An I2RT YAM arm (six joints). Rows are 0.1 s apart.
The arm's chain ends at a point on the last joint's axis. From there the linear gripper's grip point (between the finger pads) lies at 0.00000 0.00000 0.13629 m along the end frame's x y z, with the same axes.
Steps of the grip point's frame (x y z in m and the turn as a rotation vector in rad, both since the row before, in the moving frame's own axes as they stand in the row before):
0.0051, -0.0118, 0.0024, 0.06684, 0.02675, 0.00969
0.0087, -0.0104, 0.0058, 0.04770, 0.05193, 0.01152
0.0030, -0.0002, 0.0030, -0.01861, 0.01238, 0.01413
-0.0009, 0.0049, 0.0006, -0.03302, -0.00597, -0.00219
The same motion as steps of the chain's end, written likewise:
0.0014, -0.0027, 0.0028, 0.06684, 0.02675, 0.00969
0.0016, -0.0039, 0.0061, 0.04770, 0.05193, 0.01152
0.0013, -0.0027, 0.0030, -0.01861, 0.01238, 0.01413
-0.0001, 0.0004, 0.0007, -0.03302, -0.00597, -0.00219

